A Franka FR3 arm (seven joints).
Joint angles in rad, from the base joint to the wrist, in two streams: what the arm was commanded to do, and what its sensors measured. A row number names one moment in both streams.
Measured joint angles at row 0:
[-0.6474 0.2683 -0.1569 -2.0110 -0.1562 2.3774 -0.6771]
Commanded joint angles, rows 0 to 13:
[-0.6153 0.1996 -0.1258 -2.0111 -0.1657 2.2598 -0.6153]
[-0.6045 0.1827 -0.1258 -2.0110 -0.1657 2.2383 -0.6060]
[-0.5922 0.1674 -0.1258 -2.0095 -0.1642 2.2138 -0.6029]
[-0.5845 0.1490 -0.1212 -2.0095 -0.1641 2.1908 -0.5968]
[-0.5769 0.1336 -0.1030 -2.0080 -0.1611 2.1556 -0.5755]
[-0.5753 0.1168 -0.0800 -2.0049 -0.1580 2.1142 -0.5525]
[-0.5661 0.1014 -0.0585 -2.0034 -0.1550 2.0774 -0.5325]
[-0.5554 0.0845 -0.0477 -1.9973 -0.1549 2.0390 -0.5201]
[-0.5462 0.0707 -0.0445 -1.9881 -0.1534 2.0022 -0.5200]
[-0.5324 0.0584 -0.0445 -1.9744 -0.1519 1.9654 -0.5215]
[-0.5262 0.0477 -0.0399 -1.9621 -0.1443 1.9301 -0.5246]
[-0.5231 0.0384 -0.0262 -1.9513 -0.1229 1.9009 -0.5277]
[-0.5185 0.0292 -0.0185 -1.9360 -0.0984 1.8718 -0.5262]
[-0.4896 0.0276 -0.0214 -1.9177 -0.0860 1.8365 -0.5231]
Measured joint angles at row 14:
[-0.5266 0.0493 -0.0264 -1.9615 -0.1325 1.9338 -0.5312]
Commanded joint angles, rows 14 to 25:
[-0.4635 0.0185 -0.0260 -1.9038 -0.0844 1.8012 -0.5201]
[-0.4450 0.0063 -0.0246 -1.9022 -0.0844 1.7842 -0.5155]
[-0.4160 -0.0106 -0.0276 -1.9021 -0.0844 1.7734 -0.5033]
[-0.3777 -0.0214 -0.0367 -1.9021 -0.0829 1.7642 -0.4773]
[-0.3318 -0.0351 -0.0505 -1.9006 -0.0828 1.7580 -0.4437]
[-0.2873 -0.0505 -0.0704 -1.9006 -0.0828 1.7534 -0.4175]
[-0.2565 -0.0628 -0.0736 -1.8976 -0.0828 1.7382 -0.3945]
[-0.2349 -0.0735 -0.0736 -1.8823 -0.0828 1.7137 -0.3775]
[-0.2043 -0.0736 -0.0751 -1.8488 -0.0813 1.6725 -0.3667]
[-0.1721 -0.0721 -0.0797 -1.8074 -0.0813 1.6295 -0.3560]
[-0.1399 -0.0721 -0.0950 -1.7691 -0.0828 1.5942 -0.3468]
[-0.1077 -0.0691 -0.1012 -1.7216 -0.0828 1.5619 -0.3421]
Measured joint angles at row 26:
[-0.1962 -0.0707 -0.0608 -1.8429 -0.0986 1.6731 -0.3668]
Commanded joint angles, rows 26 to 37:
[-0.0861 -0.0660 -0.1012 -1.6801 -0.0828 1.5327 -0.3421]
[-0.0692 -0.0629 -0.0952 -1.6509 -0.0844 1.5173 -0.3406]
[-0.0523 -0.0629 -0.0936 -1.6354 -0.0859 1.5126 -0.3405]
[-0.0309 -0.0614 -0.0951 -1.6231 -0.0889 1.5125 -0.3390]
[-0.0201 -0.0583 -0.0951 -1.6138 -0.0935 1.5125 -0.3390]
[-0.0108 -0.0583 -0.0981 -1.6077 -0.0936 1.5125 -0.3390]
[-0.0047 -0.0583 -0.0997 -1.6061 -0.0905 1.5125 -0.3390]
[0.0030 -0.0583 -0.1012 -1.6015 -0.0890 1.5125 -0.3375]
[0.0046 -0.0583 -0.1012 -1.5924 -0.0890 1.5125 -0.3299]
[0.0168 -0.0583 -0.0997 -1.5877 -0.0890 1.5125 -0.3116]
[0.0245 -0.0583 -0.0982 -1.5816 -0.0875 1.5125 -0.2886]
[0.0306 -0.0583 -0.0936 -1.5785 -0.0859 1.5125 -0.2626]
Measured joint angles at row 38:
[-0.0052 -0.0754 -0.0847 -1.6246 -0.0986 1.5379 -0.3284]
